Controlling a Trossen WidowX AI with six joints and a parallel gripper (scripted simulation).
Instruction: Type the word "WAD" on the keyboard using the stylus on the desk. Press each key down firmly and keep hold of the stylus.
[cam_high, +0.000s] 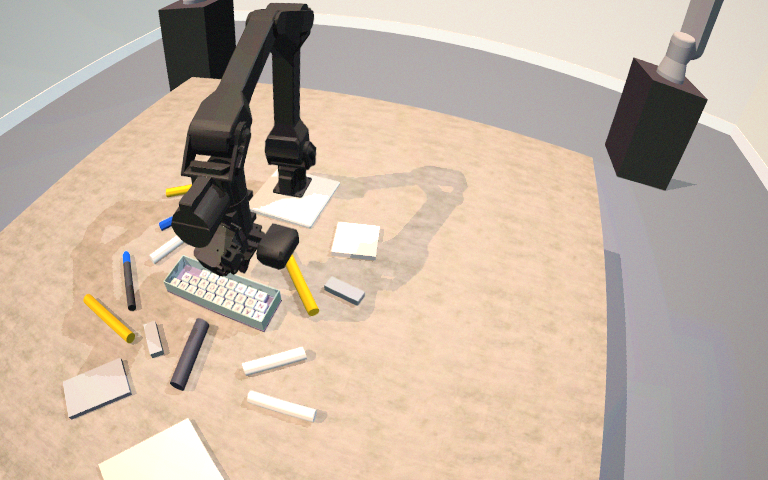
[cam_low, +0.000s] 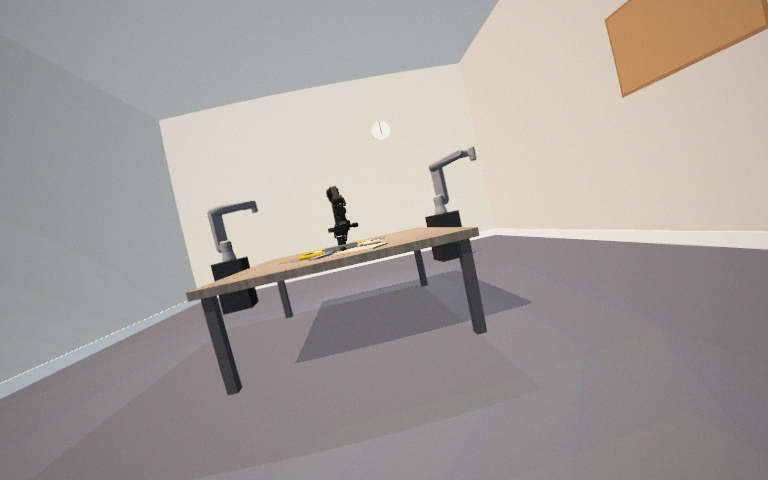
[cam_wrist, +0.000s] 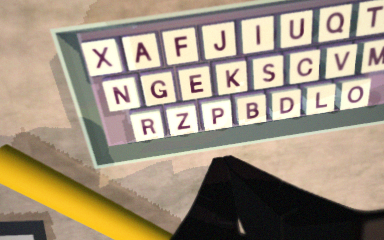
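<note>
My gripper tip is 19 cm to the left of the blue stylus, 14 cm past it and 4 cm above it. The rest, counted from my gripper tip: W key: 11 cm to the right, 3 cm below, 2 cm ahead; yellow cylinder: 22 cm to the right, 21 cm behind, 3 cm below.
</note>
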